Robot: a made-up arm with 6 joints.
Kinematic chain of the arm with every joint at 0, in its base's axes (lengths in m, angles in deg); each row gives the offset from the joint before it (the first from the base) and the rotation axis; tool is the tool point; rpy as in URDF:
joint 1: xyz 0 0 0.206 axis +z
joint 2: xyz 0 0 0 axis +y
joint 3: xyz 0.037 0 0.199 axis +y
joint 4: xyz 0.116 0 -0.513 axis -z
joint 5: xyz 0 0 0 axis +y
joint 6: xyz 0.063 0 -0.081 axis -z
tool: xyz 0 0 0 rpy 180 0 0
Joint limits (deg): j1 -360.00..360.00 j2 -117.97..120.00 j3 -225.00..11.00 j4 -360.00..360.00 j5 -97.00..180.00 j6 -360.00..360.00
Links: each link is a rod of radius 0.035 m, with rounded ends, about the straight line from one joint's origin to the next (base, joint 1, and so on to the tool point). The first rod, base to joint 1, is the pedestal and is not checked.
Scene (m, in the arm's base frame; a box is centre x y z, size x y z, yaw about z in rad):
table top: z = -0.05
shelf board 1: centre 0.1 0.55 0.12 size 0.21 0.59 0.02 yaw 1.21
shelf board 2: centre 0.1 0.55 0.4 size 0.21 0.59 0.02 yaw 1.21
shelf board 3: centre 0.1 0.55 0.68 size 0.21 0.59 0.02 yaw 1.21
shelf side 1: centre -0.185 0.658 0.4 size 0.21 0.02 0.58 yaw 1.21
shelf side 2: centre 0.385 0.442 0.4 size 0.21 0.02 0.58 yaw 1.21
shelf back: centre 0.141 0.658 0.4 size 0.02 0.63 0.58 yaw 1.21
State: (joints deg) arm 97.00 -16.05 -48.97 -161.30 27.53 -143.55
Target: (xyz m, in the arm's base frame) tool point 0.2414 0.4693 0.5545
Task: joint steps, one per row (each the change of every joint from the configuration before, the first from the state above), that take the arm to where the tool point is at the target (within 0.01 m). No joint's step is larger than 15 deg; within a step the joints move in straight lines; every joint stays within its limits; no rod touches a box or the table.
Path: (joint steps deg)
1: 2.73 -9.87 7.23 -0.63 -12.91 0.00
2: 2.72 -9.87 7.23 -0.64 -12.90 0.00
3: 2.73 -9.88 7.22 -0.63 -12.91 0.00
4: 2.73 -9.87 7.23 -0.63 -12.90 0.00
5: -13.25 -6.91 -3.17 -0.82 2.92 0.00
6: -13.26 -6.91 -3.17 -0.82 2.92 0.00
7: -13.25 -6.91 -3.18 -0.82 2.92 0.00
8: -13.25 -6.91 -3.17 -0.81 2.92 0.00
9: 1.87 12.72 -7.55 1.28 10.93 0.00
10: 1.87 12.72 -7.54 1.29 10.93 0.00
11: 1.87 12.72 -7.55 1.28 10.93 0.00
12: 1.87 12.72 -7.54 1.29 10.93 0.00

